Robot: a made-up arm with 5 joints. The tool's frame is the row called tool. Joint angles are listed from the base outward.
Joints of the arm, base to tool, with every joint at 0 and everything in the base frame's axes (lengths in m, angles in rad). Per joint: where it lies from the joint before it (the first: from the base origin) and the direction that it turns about. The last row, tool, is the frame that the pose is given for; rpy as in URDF.
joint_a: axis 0 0 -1 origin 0.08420 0.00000 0.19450
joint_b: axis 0 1 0 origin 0.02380 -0.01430 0.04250
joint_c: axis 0 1 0 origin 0.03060 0.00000 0.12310
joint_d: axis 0 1 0 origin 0.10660 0.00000 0.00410
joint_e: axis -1 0 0 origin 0.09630 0.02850 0.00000
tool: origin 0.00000 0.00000 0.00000 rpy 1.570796 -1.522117 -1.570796
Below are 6 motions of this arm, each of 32 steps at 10 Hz.
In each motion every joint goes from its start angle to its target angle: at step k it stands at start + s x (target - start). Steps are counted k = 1, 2, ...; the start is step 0. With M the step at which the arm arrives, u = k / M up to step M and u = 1 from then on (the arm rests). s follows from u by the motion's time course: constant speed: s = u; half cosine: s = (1 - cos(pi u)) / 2; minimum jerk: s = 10 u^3 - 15 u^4 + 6 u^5.
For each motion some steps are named. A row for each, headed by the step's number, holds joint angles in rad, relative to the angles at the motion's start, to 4 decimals.
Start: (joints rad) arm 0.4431 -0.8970 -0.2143 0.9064 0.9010
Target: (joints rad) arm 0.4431 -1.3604 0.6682 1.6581 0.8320
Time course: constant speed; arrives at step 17
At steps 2, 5, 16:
2: 0.0000 -0.0545 0.1038 0.0884 -0.0081
5: 0.0000 -0.1363 0.2596 0.2211 -0.0203
16: 0.0000 -0.4361 0.8306 0.7075 -0.0649

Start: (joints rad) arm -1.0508 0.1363 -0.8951 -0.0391 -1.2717
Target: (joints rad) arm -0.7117 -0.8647 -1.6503 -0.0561 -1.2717
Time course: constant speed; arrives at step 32
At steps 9, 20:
9: 0.0954 -0.2815 -0.2124 -0.0048 0.0000
20: 0.2119 -0.6256 -0.4720 -0.0106 0.0000

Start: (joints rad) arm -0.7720 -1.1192 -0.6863 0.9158 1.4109
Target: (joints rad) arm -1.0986 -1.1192 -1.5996 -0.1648 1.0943
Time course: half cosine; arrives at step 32
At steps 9, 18, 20, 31, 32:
9: -0.0597 0.0000 -0.1670 -0.1975 -0.0579
18: -0.1952 0.0000 -0.5457 -0.6457 -0.1892
20: -0.2258 0.0000 -0.6314 -0.7471 -0.2189
31: -0.3258 0.0000 -0.9111 -1.0780 -0.3158
32: -0.3266 0.0000 -0.9133 -1.0806 -0.3166

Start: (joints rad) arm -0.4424 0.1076 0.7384 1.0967 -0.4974
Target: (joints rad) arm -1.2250 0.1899 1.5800 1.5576 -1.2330
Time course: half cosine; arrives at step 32
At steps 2, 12, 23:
2: -0.0075 0.0008 0.0081 0.0044 -0.0071
12: -0.2416 0.0254 0.2598 0.1423 -0.2270
23: -0.6395 0.0673 0.6878 0.3766 -0.6011

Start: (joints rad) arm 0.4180 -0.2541 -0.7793 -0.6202 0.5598
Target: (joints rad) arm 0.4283 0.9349 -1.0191 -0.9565 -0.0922
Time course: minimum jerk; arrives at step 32
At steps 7, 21, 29, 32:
7: 0.0008 0.0872 -0.0176 -0.0247 -0.0478
21: 0.0080 0.9208 -0.1857 -0.2604 -0.5049
29: 0.0102 1.1805 -0.2381 -0.3339 -0.6474
32: 0.0103 1.1890 -0.2398 -0.3363 -0.6520

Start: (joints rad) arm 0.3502 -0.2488 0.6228 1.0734 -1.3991
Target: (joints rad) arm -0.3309 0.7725 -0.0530 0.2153 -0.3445
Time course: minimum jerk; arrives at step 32
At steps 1, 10, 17, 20, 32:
1: -0.0002 0.0003 -0.0002 -0.0002 0.0003
10: -0.1226 0.1838 -0.1216 -0.1545 0.1898
17: -0.3804 0.5703 -0.3774 -0.4792 0.5889
20: -0.4937 0.7402 -0.4898 -0.6219 0.7644
32: -0.6811 1.0213 -0.6758 -0.8581 1.0546

